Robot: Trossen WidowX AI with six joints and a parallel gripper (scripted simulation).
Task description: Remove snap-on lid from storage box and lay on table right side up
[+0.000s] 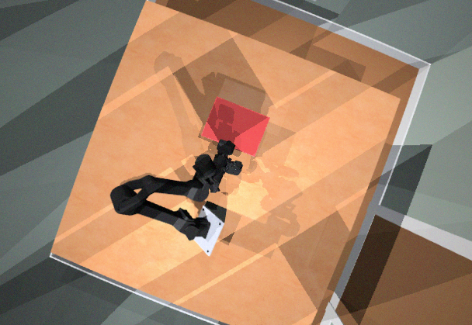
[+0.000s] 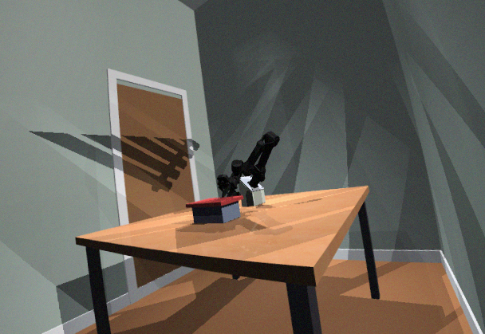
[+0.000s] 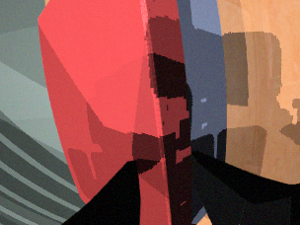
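My gripper tip is now 8 cm short of the red lid. From my gripper tip the other things lie so: blue-grey storage box: 7 cm ahead, 4 cm below.
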